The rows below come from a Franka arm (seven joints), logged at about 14 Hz.
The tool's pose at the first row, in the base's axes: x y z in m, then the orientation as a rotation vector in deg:
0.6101 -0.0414 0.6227 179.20 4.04 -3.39
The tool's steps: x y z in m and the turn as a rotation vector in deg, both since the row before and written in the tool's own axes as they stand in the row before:
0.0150 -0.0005 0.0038 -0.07 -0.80 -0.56
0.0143 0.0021 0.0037 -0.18 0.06 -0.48
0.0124 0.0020 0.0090 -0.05 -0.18 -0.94
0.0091 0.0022 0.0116 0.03 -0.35 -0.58
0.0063 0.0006 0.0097 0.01 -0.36 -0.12
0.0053 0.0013 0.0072 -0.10 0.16 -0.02
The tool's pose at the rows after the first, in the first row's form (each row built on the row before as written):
0.6249 -0.0403 0.6183 179.07 4.91 -4.64
0.6391 -0.0417 0.6139 178.88 5.66 -4.54
0.6511 -0.0431 0.6043 178.79 7.13 -4.83
0.6597 -0.0448 0.5923 178.77 8.03 -5.39
0.6654 -0.0450 0.5822 178.74 8.21 -5.95
0.6703 -0.0460 0.5747 178.65 8.24 -5.69

